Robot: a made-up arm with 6 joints. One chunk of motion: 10 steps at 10 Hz.
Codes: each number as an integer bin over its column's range. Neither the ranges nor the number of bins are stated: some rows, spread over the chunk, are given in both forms.
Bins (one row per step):
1: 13 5 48 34 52 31
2: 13 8 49 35 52 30
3: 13 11 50 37 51 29
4: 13 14 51 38 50 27
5: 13 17 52 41 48 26
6: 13 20 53 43 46 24
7: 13 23 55 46 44 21
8: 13 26 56 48 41 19
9: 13 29 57 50 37 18
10: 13 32 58 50 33 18
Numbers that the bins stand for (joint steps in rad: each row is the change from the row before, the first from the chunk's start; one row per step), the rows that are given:
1: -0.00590 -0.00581 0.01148 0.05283 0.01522 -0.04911
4: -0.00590 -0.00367 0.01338 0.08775 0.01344 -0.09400
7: -0.00590 -0.00152 0.01592 0.15759 0.00811 -0.16133
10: -0.00590 0.00062 0.01783 0.19251 -0.00167 -0.19500
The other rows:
2: -0.00590 -0.00510 0.01211 0.06156 0.01522 -0.06033
3: -0.00590 -0.00438 0.01275 0.07902 0.01433 -0.07156
5: -0.00590 -0.00295 0.01402 0.11394 0.01167 -0.10522
6: -0.00590 -0.00224 0.01465 0.13140 0.00989 -0.12767
8: -0.00590 -0.00081 0.01656 0.17505 0.00544 -0.18378
9: -0.00590 -0.00010 0.01719 0.19251 0.00189 -0.19500

